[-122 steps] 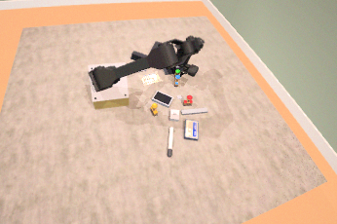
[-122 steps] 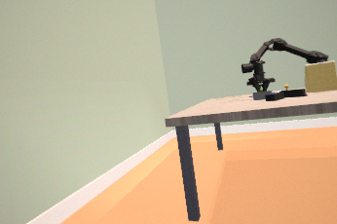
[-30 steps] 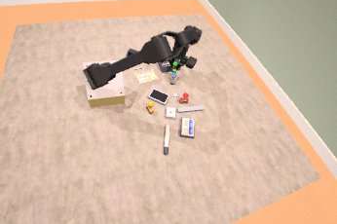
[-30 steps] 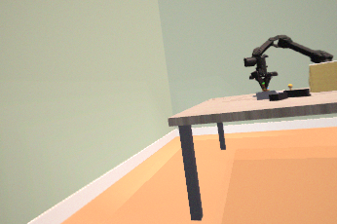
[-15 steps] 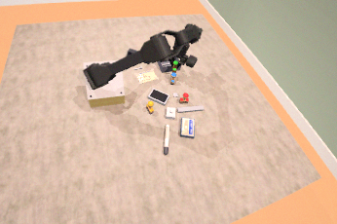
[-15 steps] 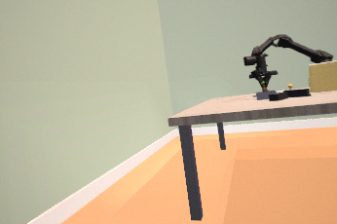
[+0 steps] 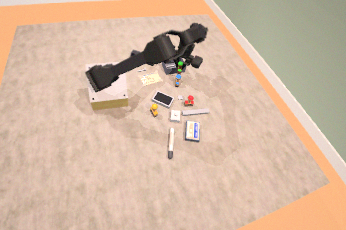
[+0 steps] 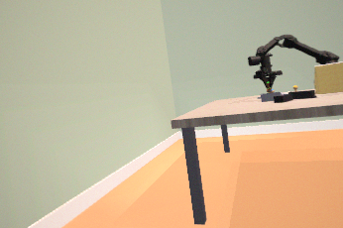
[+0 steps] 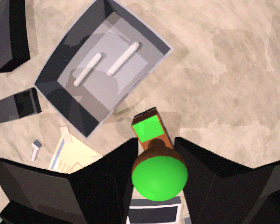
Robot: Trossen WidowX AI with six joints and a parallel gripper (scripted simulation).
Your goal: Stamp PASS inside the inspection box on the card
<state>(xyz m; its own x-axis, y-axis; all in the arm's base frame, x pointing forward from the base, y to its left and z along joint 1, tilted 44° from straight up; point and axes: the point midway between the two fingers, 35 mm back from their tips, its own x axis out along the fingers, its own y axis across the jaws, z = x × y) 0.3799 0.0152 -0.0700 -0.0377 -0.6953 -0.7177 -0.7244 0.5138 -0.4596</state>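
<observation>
My gripper tip is 13 cm to the left of the dark ink pad, 11 cm past it and 7 cm above it. From my gripper tip the other things lie so: blue stamp: 5 cm below, 4 cm to the right, 2 cm behind; green-knobbed pass stamp: right at my gripper tip; dark tray: 7 cm to the left, 6 cm below.
</observation>
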